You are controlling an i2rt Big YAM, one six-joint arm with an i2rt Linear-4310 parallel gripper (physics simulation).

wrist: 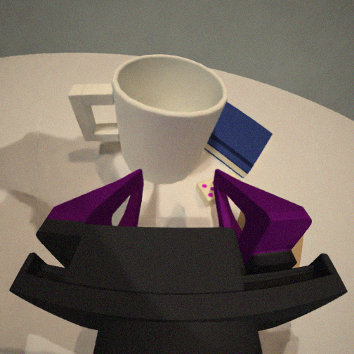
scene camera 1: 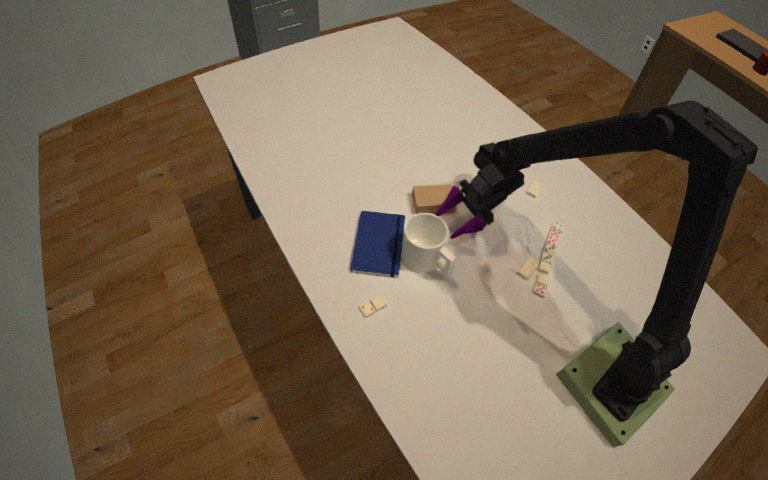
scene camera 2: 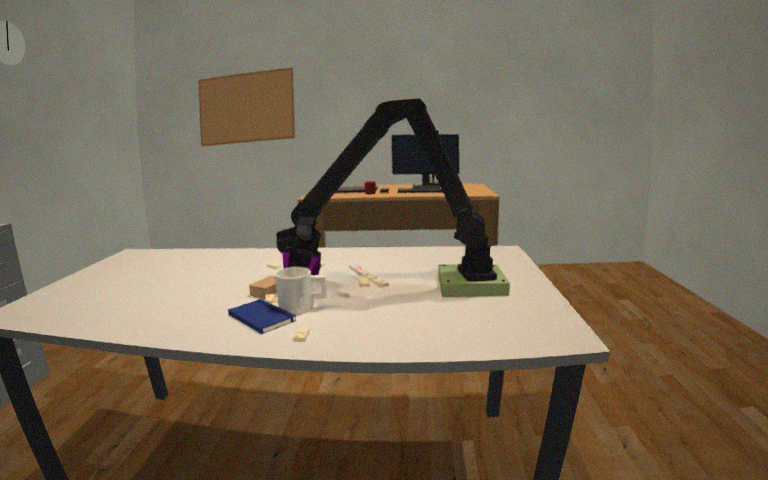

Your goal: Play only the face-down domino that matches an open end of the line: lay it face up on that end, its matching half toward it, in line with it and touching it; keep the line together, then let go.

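Places are measured from the arm's base along level axes (x right, y ahead, z up), in centimetres.
Pixels of known places: gripper, fingertip midpoint: (scene camera 1: 442,227); arm's base, origin of the base link: (scene camera 1: 621,386) (scene camera 2: 476,274).
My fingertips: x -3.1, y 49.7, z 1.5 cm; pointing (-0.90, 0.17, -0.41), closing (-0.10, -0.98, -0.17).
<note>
For each thing: its top centre in the pictures, then the offset to it from my fingertips.
- third pale domino, middle of its top: (scene camera 2: 274,264) dx +30.1, dy +11.5, dz -4.0 cm
- domino with magenta pips, middle of its top: (scene camera 2: 275,295) dx -0.7, dy +5.7, dz -3.4 cm
- white mug, middle of its top: (scene camera 1: 432,235) (scene camera 2: 299,272) dx -6.1, dy -2.5, dz +4.7 cm
- blue notebook, middle of its top: (scene camera 1: 379,241) (scene camera 2: 260,312) dx -11.6, dy +7.5, dz -3.6 cm
- tan block, middle of its top: (scene camera 1: 434,195) (scene camera 2: 268,281) dx +6.2, dy +8.7, dz -1.8 cm
- face-up domino with orange pips, middle of its top: (scene camera 1: 373,305) (scene camera 2: 301,332) dx -22.2, dy -3.8, dz -4.0 cm
The line of face-up dominoes (scene camera 1: 548,253) (scene camera 2: 369,275) lies right of the mug in scene camera 1; its near end shows magenta pips. A face-down domino (scene camera 1: 527,267) (scene camera 2: 363,282) lies beside it. Another face-down domino (scene camera 1: 534,188) (scene camera 2: 322,264) lies farther back, and a third pale domino (scene camera 2: 273,266) shows left of the gripper in scene camera 2. A domino with magenta pips (wrist: 205,192) (scene camera 2: 271,297) lies face up near the mug, partly hidden by a finger in the wrist view. My gripper (scene camera 1: 445,225) (scene camera 2: 300,266) (wrist: 178,175) is open and empty, close to the mug.
A white mug (scene camera 1: 425,249) (scene camera 2: 293,291) (wrist: 167,135) stands just ahead of the fingers. A blue notebook (scene camera 1: 376,243) (scene camera 2: 260,315) (wrist: 240,137) lies beyond it. A tan block (scene camera 1: 431,198) (scene camera 2: 262,286) is beside the fingers. A face-up domino with orange pips (scene camera 1: 372,306) (scene camera 2: 301,333) lies near the table edge.
</note>
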